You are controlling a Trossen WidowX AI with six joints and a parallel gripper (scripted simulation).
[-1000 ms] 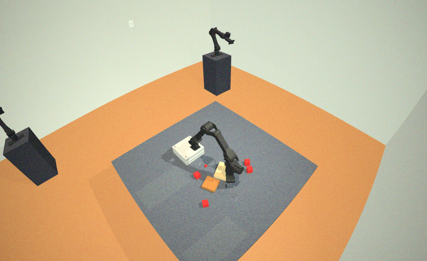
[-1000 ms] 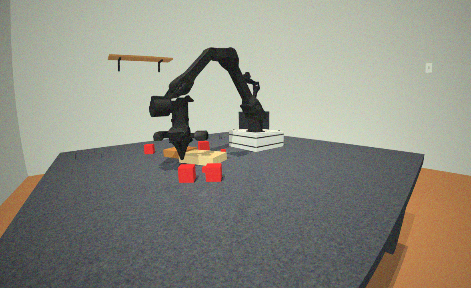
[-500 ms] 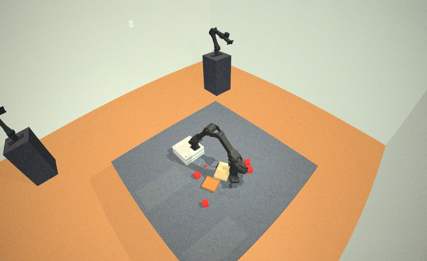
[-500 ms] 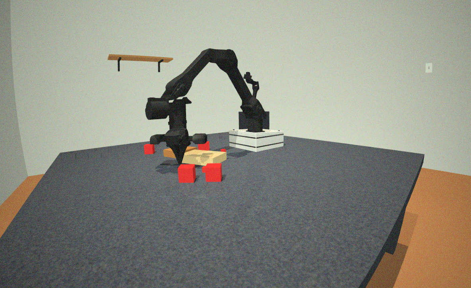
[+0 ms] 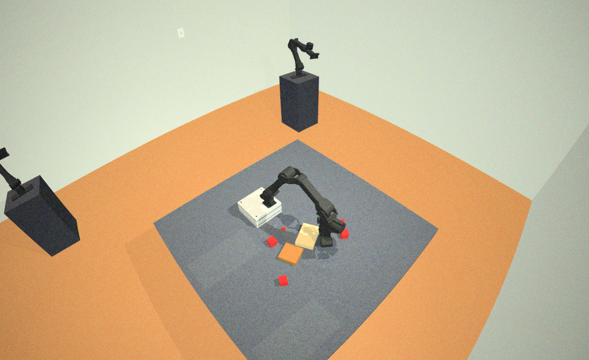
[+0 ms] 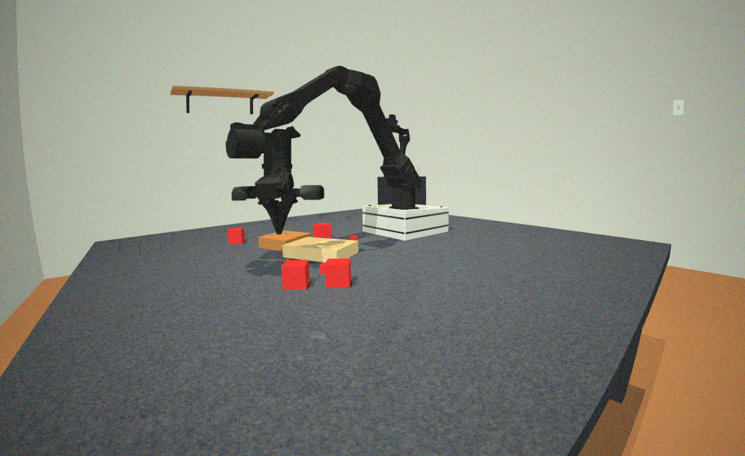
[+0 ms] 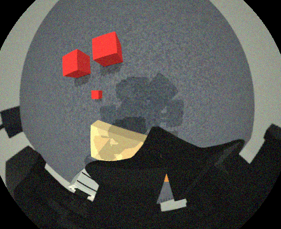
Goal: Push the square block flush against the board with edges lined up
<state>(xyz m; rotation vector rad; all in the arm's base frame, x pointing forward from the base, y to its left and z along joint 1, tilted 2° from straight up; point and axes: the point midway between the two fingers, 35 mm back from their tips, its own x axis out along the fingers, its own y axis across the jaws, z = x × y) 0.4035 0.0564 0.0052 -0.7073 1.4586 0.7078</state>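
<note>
The cream board is 110 mm behind my gripper tip, 20 mm to the right of it and 50 mm below it. Also, from my gripper tip: square block: 80 mm behind, 170 mm to the right, 50 mm below.
</note>
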